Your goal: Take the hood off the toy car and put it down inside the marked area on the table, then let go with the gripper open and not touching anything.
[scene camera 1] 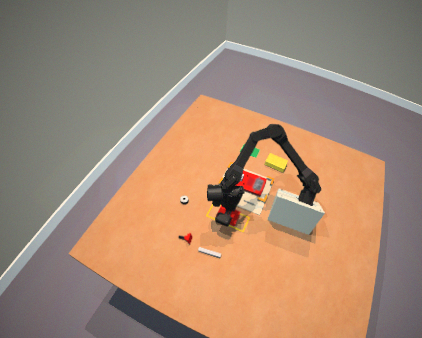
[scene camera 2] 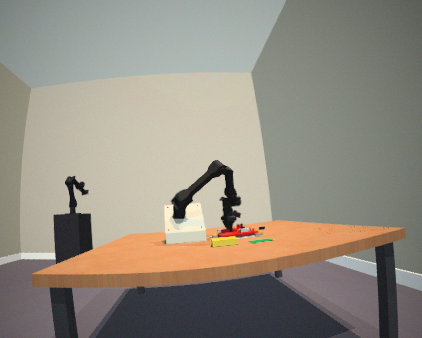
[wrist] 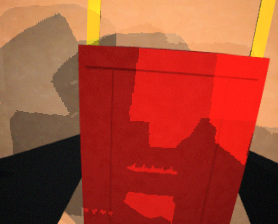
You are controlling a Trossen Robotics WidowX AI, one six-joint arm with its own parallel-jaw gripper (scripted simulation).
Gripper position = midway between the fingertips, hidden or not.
My gripper [wrist: 161, 149] carries a red hood [wrist: 160, 128].
